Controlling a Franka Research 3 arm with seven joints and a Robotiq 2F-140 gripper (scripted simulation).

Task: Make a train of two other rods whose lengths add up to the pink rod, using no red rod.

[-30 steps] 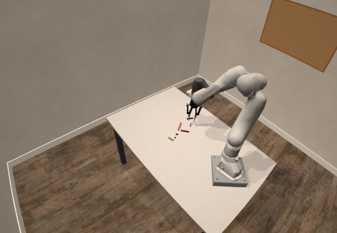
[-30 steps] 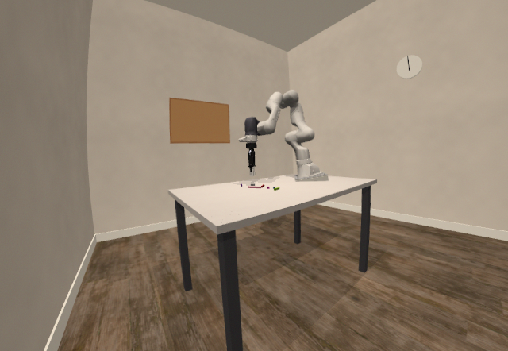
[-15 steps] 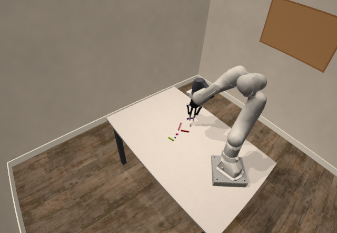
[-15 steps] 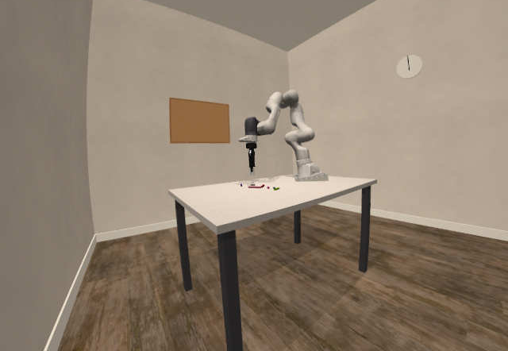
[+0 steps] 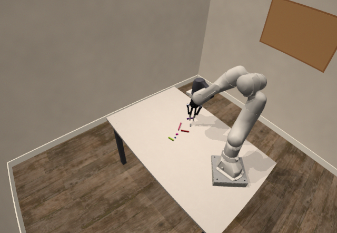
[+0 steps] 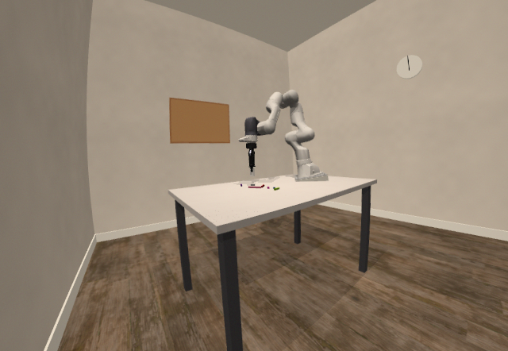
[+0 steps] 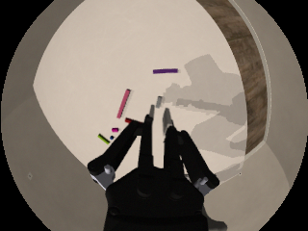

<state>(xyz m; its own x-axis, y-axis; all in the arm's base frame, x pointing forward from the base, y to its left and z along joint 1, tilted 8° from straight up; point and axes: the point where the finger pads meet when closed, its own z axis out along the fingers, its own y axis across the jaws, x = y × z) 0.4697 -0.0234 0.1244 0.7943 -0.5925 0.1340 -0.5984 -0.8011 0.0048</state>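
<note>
Now: hand 10 cm above the grey rod. From my hand the other things lie so: red rod: 10 cm below, 8 cm to the left, 3 cm behind; then pink rod: 10 cm below, 9 cm to the left, 3 cm ahead; then purple rod: 10 cm below, 7 cm ahead, 5 cm to the right.
</note>
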